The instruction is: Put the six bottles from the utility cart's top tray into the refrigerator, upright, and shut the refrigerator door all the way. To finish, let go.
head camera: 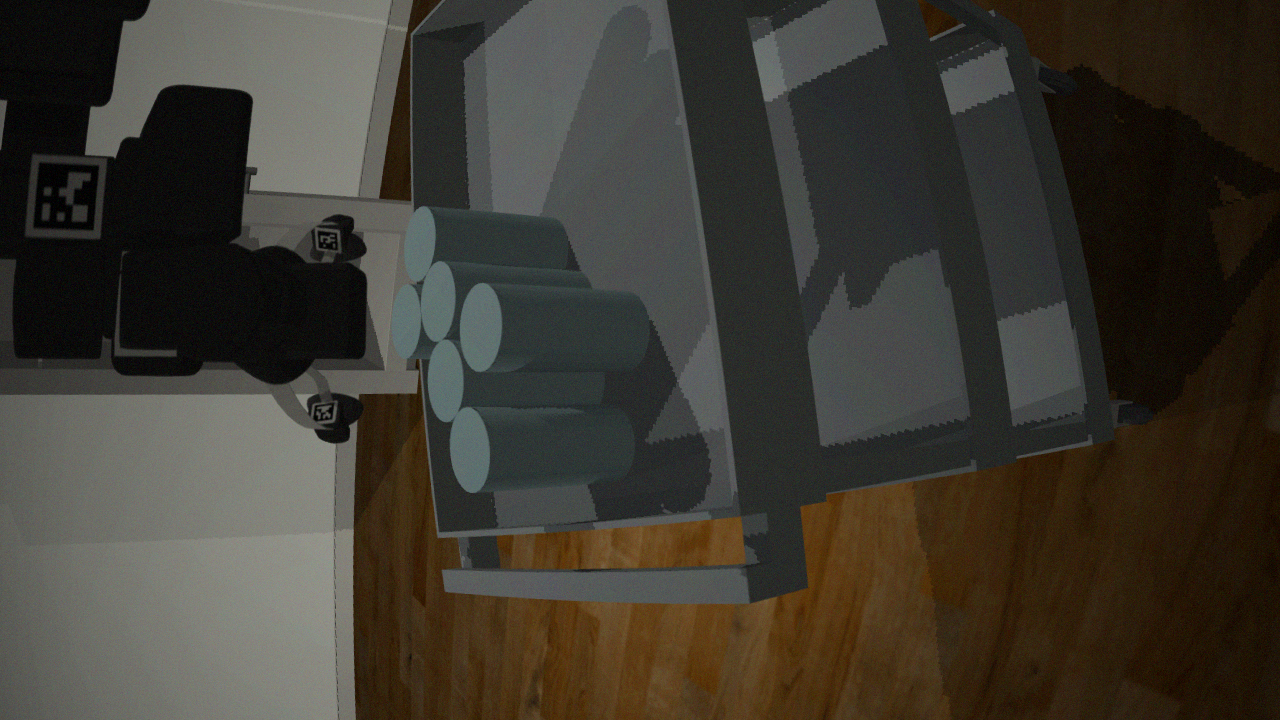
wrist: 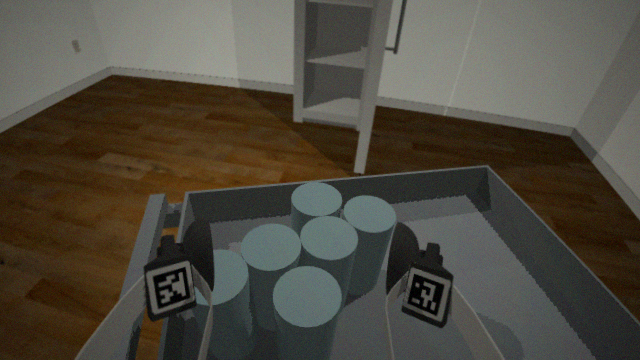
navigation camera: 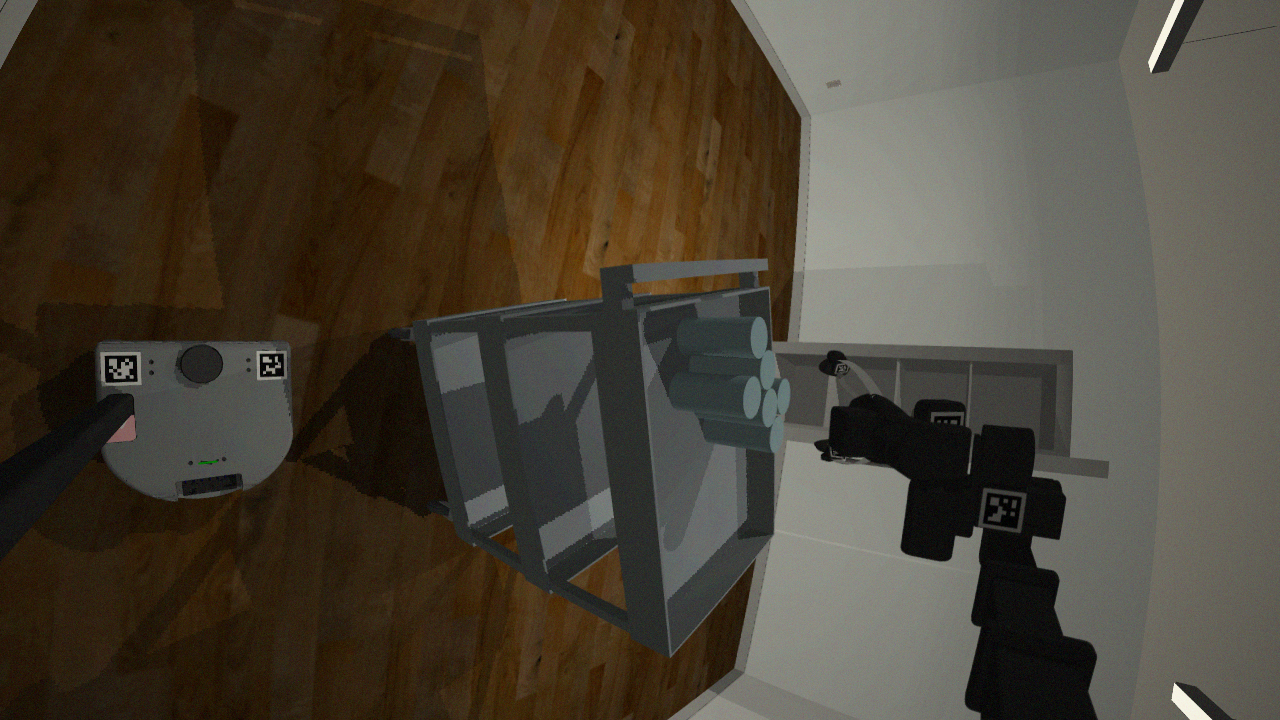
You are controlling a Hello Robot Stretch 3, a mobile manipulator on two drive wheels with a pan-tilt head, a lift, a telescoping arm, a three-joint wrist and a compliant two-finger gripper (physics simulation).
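Pixels of known places: gripper, between the fingertips: [navigation camera: 828, 404]; robot's base, origin of its link: [navigation camera: 202, 362].
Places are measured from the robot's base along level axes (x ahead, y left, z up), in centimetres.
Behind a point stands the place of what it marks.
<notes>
Six pale blue-green cylindrical bottles [head camera: 554, 326] @[z 89.0, x -3.0, y -64.3 cm] [navigation camera: 716, 394] @[z 88.9, x -2.6, y -64.3 cm] [wrist: 307, 298] stand upright, clustered in the top tray of the grey utility cart [head camera: 742, 268] @[z 83.2, x -6.7, y -49.6 cm] [navigation camera: 631, 447] @[z 82.9, x -9.8, y -50.2 cm] [wrist: 550, 265], near its handle end. My gripper [head camera: 333, 327] @[z 107.8, x -2.3, y -62.6 cm] [navigation camera: 831, 405] @[z 107.8, x -2.3, y -62.6 cm] [wrist: 302, 244] @[z 107.8, x -2.3, y -62.6 cm] is open and empty. It is above the bottles and points down at them, its fingers wide apart on either side in the wrist view. The white refrigerator [navigation camera: 1062, 402] @[z 179.4, x -18.9, y -275.5 cm] [wrist: 298, 75] stands beyond the cart with its shelves showing. Its door [navigation camera: 1078, 466] @[z 173.5, x -36.7, y -206.7 cm] [wrist: 366, 135] stands open, edge-on. My arm hides part of the refrigerator in the head view.
The cart's push handle [head camera: 590, 586] @[z 86.4, x 17.9, y -63.4 cm] [navigation camera: 698, 270] @[z 86.4, x 17.3, y -61.9 cm] [wrist: 150, 225] sticks out beside the bottles. The cart has lower trays under the top one. The dark door handle [wrist: 401, 30] is on the door's far side. My base [navigation camera: 196, 411] @[z 16.0, x -8.7, y 1.3 cm] stands on the wooden floor away from the cart.
</notes>
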